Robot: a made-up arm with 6 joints. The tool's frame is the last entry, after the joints. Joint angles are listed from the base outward.
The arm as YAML. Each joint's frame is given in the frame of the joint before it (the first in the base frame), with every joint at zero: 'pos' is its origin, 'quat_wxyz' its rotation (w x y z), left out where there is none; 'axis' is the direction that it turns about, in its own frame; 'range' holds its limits. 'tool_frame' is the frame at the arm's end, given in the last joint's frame.
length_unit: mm
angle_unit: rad
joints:
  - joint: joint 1
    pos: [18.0, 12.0, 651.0]
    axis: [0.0, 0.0, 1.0]
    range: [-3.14, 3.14]
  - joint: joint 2
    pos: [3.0, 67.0, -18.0]
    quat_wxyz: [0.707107, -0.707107, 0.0, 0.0]
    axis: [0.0, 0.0, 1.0]
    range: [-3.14, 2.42]
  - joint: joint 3
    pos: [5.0, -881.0, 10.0]
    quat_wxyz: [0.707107, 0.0, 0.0, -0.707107]
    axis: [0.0, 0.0, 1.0]
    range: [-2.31, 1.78]
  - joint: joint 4
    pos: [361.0, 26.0, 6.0]
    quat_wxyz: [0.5, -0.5, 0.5, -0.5]
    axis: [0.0, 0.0, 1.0]
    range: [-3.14, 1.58]
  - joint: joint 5
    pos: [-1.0, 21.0, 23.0]
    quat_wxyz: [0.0, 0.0, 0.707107, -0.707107]
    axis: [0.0, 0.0, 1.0]
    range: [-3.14, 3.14]
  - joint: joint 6
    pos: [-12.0, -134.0, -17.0]
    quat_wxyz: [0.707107, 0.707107, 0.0, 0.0]
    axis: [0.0, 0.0, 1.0]
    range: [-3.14, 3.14]
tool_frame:
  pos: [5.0, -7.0, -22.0]
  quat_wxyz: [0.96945, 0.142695, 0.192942, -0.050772]
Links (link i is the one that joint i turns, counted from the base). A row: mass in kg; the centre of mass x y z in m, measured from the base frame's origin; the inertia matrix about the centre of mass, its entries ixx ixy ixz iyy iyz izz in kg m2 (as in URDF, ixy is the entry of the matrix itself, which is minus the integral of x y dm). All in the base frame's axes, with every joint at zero. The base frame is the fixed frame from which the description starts. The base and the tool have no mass.
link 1: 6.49; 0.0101 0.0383 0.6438; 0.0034 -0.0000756 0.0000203 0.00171 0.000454 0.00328
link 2: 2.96; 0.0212 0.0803 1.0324; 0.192 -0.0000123 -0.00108 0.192 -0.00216 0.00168
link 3: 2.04; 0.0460 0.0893 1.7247; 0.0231 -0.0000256 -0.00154 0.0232 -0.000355 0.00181
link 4: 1.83; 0.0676 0.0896 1.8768; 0.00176 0 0 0.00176 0 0.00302
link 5: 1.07; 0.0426 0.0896 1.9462; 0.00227 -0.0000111 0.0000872 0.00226 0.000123 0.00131
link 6: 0.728; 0.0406 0.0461 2.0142; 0.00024 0 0 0.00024 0 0.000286
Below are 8 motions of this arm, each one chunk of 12 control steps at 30 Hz.
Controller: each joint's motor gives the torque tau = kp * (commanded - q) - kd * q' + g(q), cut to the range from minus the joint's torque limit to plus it. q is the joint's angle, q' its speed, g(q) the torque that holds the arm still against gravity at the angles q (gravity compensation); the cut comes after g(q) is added. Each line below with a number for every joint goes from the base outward.
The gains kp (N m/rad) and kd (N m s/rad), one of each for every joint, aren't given. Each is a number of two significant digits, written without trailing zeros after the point. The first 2 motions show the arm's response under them.
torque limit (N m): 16 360 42 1.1 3.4 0.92
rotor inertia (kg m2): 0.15 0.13 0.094 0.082 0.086 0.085
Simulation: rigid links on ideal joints. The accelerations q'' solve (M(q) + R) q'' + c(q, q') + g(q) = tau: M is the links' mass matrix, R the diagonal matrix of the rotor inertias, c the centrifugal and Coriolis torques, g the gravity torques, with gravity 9.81 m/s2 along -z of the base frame. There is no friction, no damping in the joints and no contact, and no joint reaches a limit. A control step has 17 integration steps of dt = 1/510 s. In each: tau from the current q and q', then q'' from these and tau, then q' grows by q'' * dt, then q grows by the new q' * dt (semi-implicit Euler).
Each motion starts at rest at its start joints. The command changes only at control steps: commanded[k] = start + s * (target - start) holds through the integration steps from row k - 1 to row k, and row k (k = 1, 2, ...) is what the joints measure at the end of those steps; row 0 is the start. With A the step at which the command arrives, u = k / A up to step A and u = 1 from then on. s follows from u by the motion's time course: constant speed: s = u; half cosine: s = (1 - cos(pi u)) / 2; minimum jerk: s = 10 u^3 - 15 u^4 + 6 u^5; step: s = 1 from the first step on.
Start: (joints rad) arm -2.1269 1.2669 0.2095 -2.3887 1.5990 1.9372
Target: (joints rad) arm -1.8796 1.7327 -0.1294 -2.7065 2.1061 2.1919
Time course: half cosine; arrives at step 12
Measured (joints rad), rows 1 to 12:
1: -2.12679 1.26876 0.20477 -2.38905 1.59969 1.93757
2: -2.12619 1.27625 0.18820 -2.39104 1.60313 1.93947
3: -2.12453 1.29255 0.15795 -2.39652 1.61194 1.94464
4: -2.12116 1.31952 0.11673 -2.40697 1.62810 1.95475
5: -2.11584 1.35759 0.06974 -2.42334 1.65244 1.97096
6: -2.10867 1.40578 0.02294 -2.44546 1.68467 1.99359
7: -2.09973 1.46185 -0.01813 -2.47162 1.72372 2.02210
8: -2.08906 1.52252 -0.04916 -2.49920 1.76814 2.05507
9: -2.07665 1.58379 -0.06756 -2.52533 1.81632 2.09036
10: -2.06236 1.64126 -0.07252 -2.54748 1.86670 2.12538
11: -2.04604 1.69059 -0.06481 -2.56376 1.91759 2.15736
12: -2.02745 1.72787 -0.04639 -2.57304 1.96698 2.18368
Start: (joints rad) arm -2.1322 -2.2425 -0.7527 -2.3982 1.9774 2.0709
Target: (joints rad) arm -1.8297 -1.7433 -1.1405 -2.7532 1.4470 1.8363
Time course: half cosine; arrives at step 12
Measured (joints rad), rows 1 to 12:
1: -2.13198 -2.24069 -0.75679 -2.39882 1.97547 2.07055
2: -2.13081 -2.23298 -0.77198 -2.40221 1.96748 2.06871
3: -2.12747 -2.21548 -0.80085 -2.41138 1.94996 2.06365
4: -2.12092 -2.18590 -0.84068 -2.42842 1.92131 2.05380
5: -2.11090 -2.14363 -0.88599 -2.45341 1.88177 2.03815
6: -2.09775 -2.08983 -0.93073 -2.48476 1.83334 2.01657
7: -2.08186 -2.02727 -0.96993 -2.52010 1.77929 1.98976
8: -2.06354 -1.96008 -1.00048 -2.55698 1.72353 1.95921
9: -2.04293 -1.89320 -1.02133 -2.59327 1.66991 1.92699
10: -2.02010 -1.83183 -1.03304 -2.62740 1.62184 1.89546
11: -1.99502 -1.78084 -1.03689 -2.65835 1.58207 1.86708
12: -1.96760 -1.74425 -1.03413 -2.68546 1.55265 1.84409
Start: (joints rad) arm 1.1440 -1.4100 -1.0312 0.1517 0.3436 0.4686
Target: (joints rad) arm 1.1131 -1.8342 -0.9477 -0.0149 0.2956 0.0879
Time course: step
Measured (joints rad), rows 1 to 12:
1: 1.14225 -1.46531 -0.92604 0.14610 0.35294 0.46288
2: 1.13947 -1.59014 -0.72248 0.14291 0.39147 0.44722
3: 1.13757 -1.69764 -0.62367 0.14684 0.44035 0.42109
4: 1.13616 -1.76303 -0.68665 0.15258 0.47967 0.38392
5: 1.13409 -1.81288 -0.78892 0.14954 0.48074 0.33393
6: 1.13086 -1.85007 -0.89027 0.13535 0.44273 0.27007
7: 1.12635 -1.87314 -0.97841 0.11123 0.37848 0.19886
8: 1.12087 -1.88271 -1.04843 0.08015 0.30465 0.13292
9: 1.11491 -1.88295 -1.08950 0.04492 0.22972 0.07613
10: 1.10914 -1.87745 -1.09755 0.00907 0.15862 0.02877
11: 1.10429 -1.86800 -1.08338 -0.02270 0.10217 -0.00854
12: 1.10075 -1.85708 -1.05647 -0.04736 0.07028 -0.03521

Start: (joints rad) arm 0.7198 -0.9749 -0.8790 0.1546 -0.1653 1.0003
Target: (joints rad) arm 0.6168 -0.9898 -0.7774 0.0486 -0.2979 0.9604
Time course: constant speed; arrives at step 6
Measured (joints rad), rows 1 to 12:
1: 0.71928 -0.97586 -0.87547 0.15383 -0.16764 0.99965
2: 0.71747 -0.97784 -0.86763 0.15158 -0.17381 0.99756
3: 0.71384 -0.98035 -0.85673 0.14757 -0.18384 0.99380
4: 0.70804 -0.98302 -0.84377 0.14174 -0.19730 0.98846
5: 0.69994 -0.98566 -0.82937 0.13412 -0.21359 0.98189
6: 0.68950 -0.98821 -0.81389 0.12489 -0.23202 0.97451
7: 0.67718 -0.98966 -0.80128 0.11495 -0.24963 0.96737
8: 0.66389 -0.99001 -0.79240 0.10510 -0.26443 0.96159
9: 0.65039 -0.98980 -0.78614 0.09575 -0.27598 0.95766
10: 0.63738 -0.98941 -0.78171 0.08712 -0.28438 0.95560
11: 0.62542 -0.98905 -0.77864 0.07935 -0.29002 0.95512
12: 0.61492 -0.98882 -0.77667 0.07245 -0.29347 0.95577

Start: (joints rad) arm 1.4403 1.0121 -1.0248 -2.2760 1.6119 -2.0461
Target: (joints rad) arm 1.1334 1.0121 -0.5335 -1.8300 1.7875 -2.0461
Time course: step
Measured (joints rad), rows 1 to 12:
1: 1.43845 1.00363 -0.97403 -2.28421 1.63368 -2.04558
2: 1.43323 0.99200 -0.86842 -2.30206 1.66730 -2.04433
3: 1.42466 0.99002 -0.77001 -2.31679 1.68960 -2.04302
4: 1.41297 0.99617 -0.69111 -2.32231 1.70361 -2.04215
5: 1.39835 1.00555 -0.62834 -2.31460 1.71501 -2.04196
6: 1.38097 1.01465 -0.57905 -2.29016 1.72621 -2.04244
7: 1.36083 1.02164 -0.54221 -2.24882 1.73760 -2.04343
8: 1.33777 1.02589 -0.51693 -2.19632 1.74875 -2.04472
9: 1.31159 1.02747 -0.50193 -2.13848 1.75904 -2.04606
10: 1.28210 1.02689 -0.49539 -2.08019 1.76789 -2.04721
11: 1.24952 1.02483 -0.49521 -2.02390 1.77491 -2.04804
12: 1.21591 1.02200 -0.49929 -1.96870 1.77993 -2.04847

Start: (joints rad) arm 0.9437 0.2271 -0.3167 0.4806 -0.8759 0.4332
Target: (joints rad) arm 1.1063 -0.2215 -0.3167 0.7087 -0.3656 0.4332
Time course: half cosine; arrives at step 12
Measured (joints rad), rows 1 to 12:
1: 0.94390 0.22552 -0.31324 0.48108 -0.87560 0.43318
2: 0.94500 0.21903 -0.30149 0.48382 -0.87300 0.43314
3: 0.94804 0.20457 -0.28115 0.49143 -0.86429 0.43312
4: 0.95392 0.18015 -0.25575 0.50602 -0.84553 0.43318
5: 0.96326 0.14505 -0.23057 0.52829 -0.81401 0.43340
6: 0.97614 0.09990 -0.21103 0.55727 -0.76891 0.43381
7: 0.99193 0.04661 -0.20166 0.59054 -0.71158 0.43440
8: 1.00950 -0.01183 -0.20533 0.62470 -0.64552 0.43510
9: 1.02766 -0.07164 -0.22301 0.65600 -0.57604 0.43581
10: 1.04545 -0.12858 -0.25376 0.68100 -0.50957 0.43636
11: 1.06215 -0.17843 -0.29506 0.69706 -0.45267 0.43662
12: 1.07715 -0.21726 -0.34317 0.70271 -0.41104 0.43646

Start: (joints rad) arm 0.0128 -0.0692 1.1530 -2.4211 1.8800 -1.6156
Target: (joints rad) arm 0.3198 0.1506 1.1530 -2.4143 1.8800 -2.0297
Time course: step
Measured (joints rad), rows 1 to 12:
1: 0.05818 -0.02914 1.09877 -2.41142 1.91165 -1.62265
2: 0.12767 0.03710 1.05011 -2.40582 1.94327 -1.64180
3: 0.17849 0.09421 1.05509 -2.41076 1.94591 -1.67270
4: 0.21509 0.13587 1.09432 -2.41637 1.92548 -1.71593
5: 0.24252 0.16245 1.14267 -2.41703 1.89305 -1.77195
6: 0.26364 0.17595 1.18377 -2.41167 1.85851 -1.84077
7: 0.28008 0.17937 1.20983 -2.40168 1.82925 -1.91498
8: 0.29284 0.17623 1.21942 -2.38861 1.80975 -1.98188
9: 0.30251 0.16979 1.21534 -2.37451 1.80146 -2.03779
10: 0.30955 0.16255 1.20248 -2.36180 1.80338 -2.08259
11: 0.31440 0.15604 1.18596 -2.35255 1.81295 -2.11618
12: 0.31752 0.15104 1.16988 -2.34812 1.82706 -2.13855

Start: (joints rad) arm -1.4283 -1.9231 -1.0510 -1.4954 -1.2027 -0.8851
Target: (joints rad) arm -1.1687 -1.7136 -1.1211 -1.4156 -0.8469 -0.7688
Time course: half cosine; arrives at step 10
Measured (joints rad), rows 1 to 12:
1: -1.42809 -1.92212 -1.05274 -1.49530 -1.20138 -0.88481
2: -1.42695 -1.91779 -1.05934 -1.49449 -1.19570 -0.88336
3: -1.42374 -1.90773 -1.07177 -1.49182 -1.18286 -0.87953
4: -1.41789 -1.89069 -1.08794 -1.48620 -1.16148 -0.87234
5: -1.40937 -1.86675 -1.10422 -1.47736 -1.13184 -0.86135
6: -1.39832 -1.83728 -1.11702 -1.46617 -1.09571 -0.84683
7: -1.38483 -1.80475 -1.12376 -1.45439 -1.05601 -0.82977
8: -1.36889 -1.77233 -1.12331 -1.44418 -1.01621 -0.81168
9: -1.35046 -1.74341 -1.11593 -1.43750 -0.97981 -0.79438
10: -1.32944 -1.72109 -1.10288 -1.43577 -0.94996 -0.77972
11: -1.30572 -1.70687 -1.08763 -1.43954 -0.92782 -0.76906
12: -1.27930 -1.69983 -1.07524 -1.44803 -0.91189 -0.76272

